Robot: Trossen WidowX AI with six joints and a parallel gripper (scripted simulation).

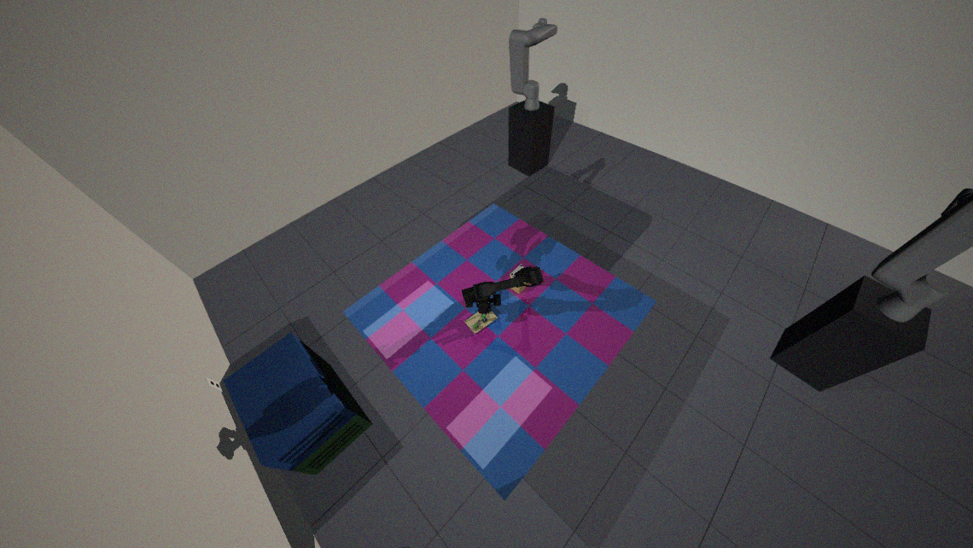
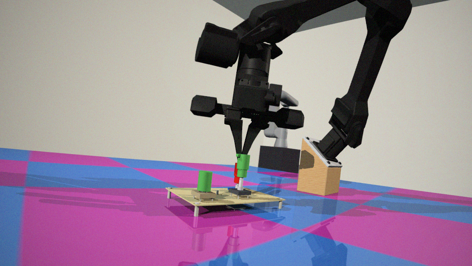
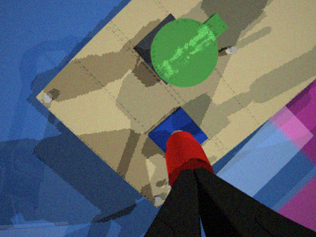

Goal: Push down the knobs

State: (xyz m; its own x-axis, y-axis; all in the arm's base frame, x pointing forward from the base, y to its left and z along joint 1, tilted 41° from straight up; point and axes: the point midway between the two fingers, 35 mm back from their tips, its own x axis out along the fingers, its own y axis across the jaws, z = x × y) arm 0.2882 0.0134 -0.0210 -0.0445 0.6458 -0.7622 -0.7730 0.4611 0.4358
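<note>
Right now the green knob is 3 cm ahead of my gripper tip and 4 cm to the left of it. From my gripper tip the other things lie so: red knob (2 cm below).
</note>
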